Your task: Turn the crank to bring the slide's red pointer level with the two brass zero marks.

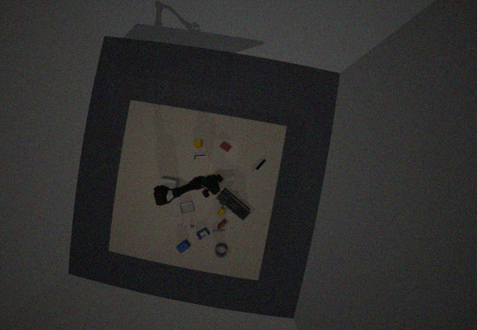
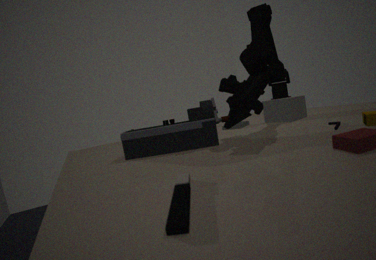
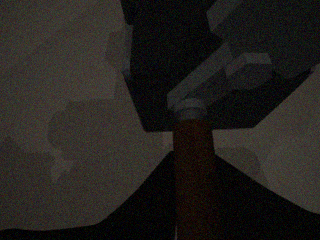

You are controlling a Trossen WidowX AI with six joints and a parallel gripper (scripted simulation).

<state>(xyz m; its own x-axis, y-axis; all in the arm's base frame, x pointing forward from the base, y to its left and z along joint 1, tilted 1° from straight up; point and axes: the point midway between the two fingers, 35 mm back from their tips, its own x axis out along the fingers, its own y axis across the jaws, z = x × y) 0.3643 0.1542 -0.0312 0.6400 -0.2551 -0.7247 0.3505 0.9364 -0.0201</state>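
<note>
My gripper tip is 20 mm past the brown crank handle, 10 mm to the right of it and 30 mm below it. The rest, counted from my gripper tip: red pointer: 130 mm ahead, 60 mm to the right, 40 mm above; grey plate: 190 mm behind, 240 mm to the right, 30 mm below; blue piece: 110 mm behind, 550 mm to the right, 20 mm below.
</note>
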